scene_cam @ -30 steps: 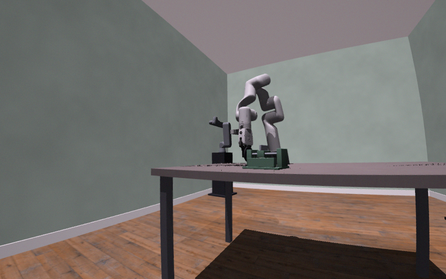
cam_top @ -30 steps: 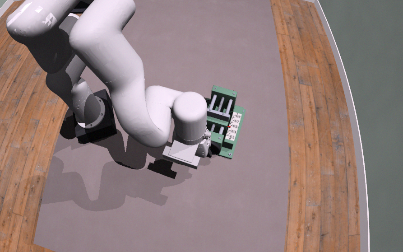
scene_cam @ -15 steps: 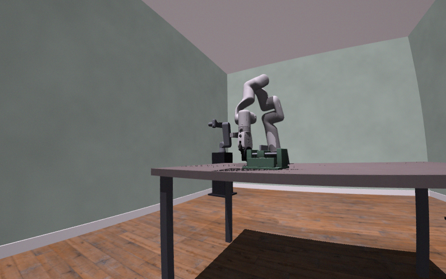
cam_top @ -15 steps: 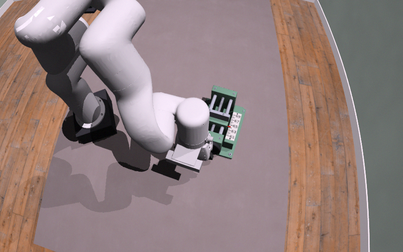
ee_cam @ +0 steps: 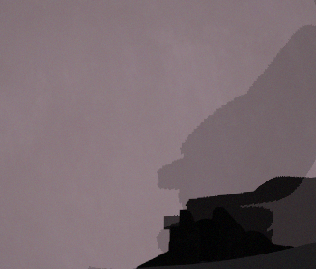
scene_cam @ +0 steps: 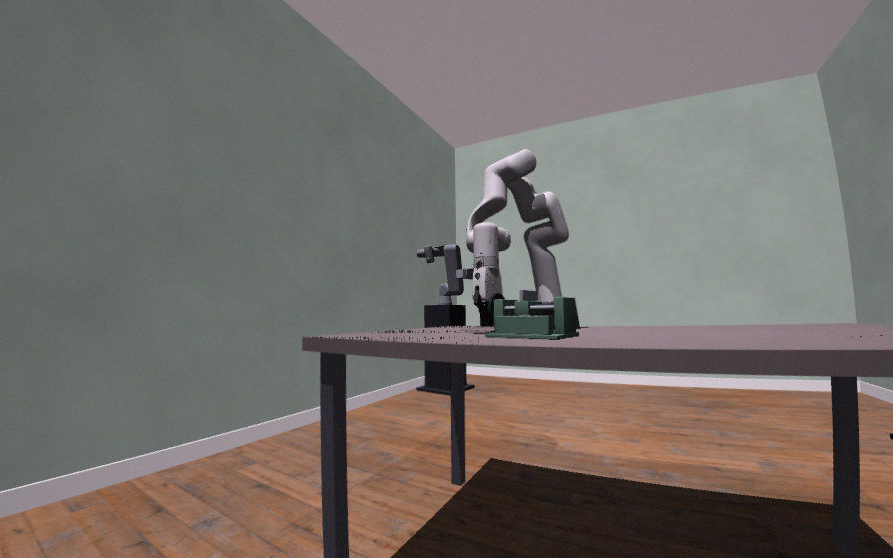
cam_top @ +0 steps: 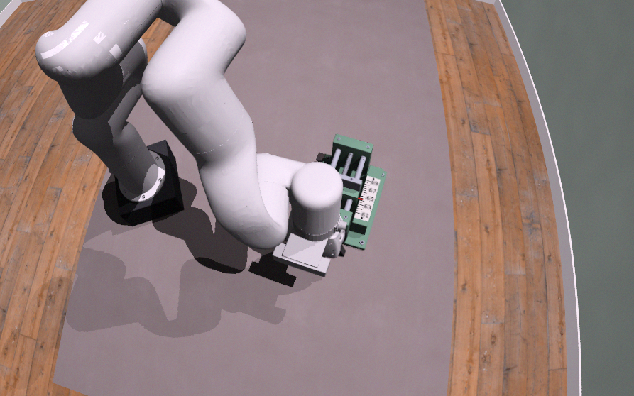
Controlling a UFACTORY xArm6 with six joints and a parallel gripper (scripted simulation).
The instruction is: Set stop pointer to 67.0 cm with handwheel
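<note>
Right now the black handwheel is 2 cm to the left of my hand and 1 cm above it. Round my hand: stop block: 3 cm ahead, 14 cm to the left, 5 cm above.
</note>
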